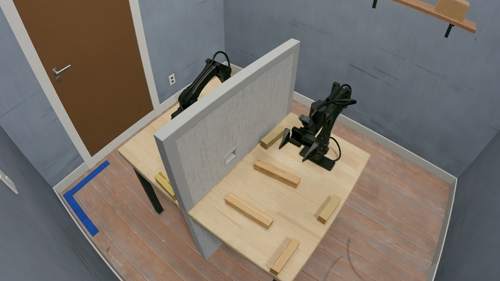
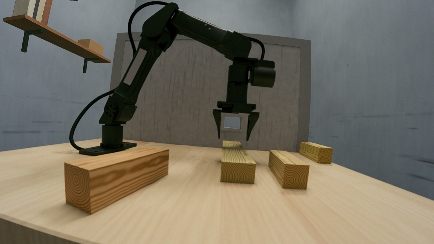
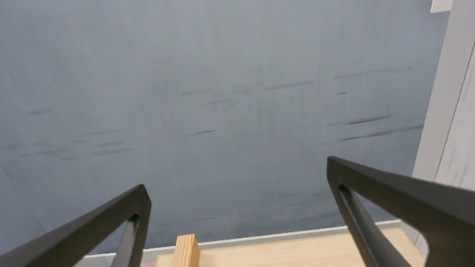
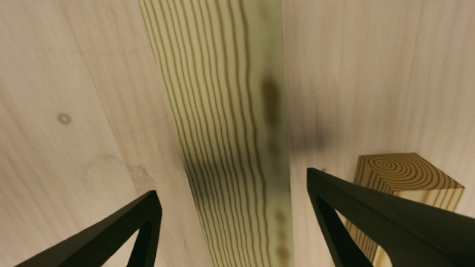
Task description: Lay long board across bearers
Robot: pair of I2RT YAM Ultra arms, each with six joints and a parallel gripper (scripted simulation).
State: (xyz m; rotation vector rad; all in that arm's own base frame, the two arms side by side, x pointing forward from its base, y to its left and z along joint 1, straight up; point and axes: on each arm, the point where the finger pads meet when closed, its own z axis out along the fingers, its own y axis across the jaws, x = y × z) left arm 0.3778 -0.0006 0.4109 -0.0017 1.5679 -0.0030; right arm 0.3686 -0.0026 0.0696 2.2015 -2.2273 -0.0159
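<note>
My right gripper is now 5 cm above the long pale board. The rest, counted from my right hand: wooden bearer 50 cm to the left, 12 cm ahead, 5 cm below; thick block 24 cm to the right, 15 cm behind, 4 cm below.
</note>
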